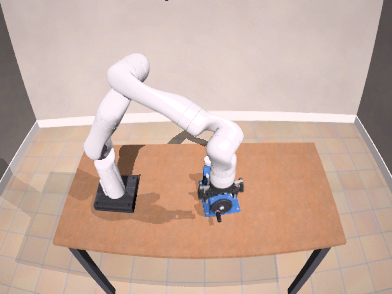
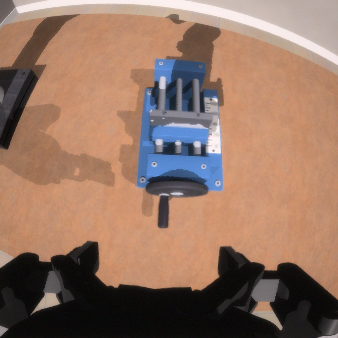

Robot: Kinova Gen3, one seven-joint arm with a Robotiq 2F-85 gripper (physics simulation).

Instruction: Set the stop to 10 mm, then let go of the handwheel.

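Frame: origin at the arm's base, x ahead, y left, z up, level; centimetres.
Seen in the pictures: gripper, fingertip midpoint: [image 1: 220,199] [image 2: 157,258]; arm's base, origin of the base link: [image 1: 115,190].
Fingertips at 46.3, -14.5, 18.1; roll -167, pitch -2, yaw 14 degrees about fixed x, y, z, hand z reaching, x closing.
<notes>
Offsets run from my fingertips to a thing's top centre, as dx, dy, dz. "pt": to the spot under its first point. Level surfaces: height alone.
The blue stop fixture [image 1: 207,207] [image 2: 181,162] stands on the table, with rods and a central screw. Its stop, a grey plate @[-1.2, +16.8, -9.6] [image 2: 180,118] on a blue carriage @[-1.7, +16.7, -12.7] [image 2: 180,134], sits a little ahead of the front block. A white scale @[pt +3.9, +19.1, -16.5] [image 2: 213,131] runs along the right side; its numbers are too small to read. The black handwheel @[pt -1.9, +6.7, -11.7] [image 1: 215,204] [image 2: 177,189] is at the front, its dark handle @[-0.4, +4.5, -16.1] [image 1: 218,216] [image 2: 163,212] pointing toward the gripper side, left of the wheel's centre. My gripper [image 1: 221,190] [image 2: 157,258] is open and empty, raised above the fixture and apart from the handle.
The wooden table @[dz -22.0] [image 1: 280,200] [image 2: 280,200] bears the black robot base [image 1: 116,202] [image 2: 12,105] to the left of the fixture. The white arm [image 1: 170,107] reaches over from the base. A wall [image 1: 250,60] stands behind the table.
</notes>
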